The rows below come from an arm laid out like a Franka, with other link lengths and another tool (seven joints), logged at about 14 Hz.
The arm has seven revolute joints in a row. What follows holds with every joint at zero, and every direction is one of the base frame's.
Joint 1 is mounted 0.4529 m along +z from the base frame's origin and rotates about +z.
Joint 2 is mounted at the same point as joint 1 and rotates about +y.
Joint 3 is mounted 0.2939 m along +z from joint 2 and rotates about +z.
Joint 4 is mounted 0.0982 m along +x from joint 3 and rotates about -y.
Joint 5 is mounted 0.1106 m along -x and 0.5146 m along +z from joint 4 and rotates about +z.
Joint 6 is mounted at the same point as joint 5 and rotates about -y.
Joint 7 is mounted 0.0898 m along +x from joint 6 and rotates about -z.
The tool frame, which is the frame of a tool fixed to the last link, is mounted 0.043 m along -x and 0.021 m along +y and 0.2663 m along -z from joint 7; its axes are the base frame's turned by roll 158.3, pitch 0 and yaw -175.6 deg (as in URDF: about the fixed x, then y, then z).
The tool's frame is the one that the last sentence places.
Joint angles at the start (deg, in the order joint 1, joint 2, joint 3, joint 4, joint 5, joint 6, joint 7):
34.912, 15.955, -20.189, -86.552, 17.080, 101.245, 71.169
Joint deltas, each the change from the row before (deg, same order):
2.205, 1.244, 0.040, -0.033, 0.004, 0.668, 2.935
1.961, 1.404, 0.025, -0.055, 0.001, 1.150, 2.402
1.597, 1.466, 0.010, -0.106, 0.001, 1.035, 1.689
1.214, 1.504, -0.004, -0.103, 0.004, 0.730, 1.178
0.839, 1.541, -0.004, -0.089, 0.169, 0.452, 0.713
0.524, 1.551, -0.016, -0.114, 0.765, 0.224, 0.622
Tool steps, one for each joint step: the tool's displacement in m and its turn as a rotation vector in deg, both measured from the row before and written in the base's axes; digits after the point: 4 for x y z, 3 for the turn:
-0.0079, 0.0293, -0.0166, -0.745, 0.946, -0.769
-0.0060, 0.0259, -0.0184, -0.746, 0.481, -0.593
-0.0059, 0.0205, -0.0201, -0.810, 0.516, -0.248
-0.0059, 0.0147, -0.0212, -0.910, 0.708, -0.084
-0.0056, 0.0098, -0.0218, -0.853, 0.945, -0.001
-0.0055, 0.0072, -0.0217, -0.441, 1.362, -0.407

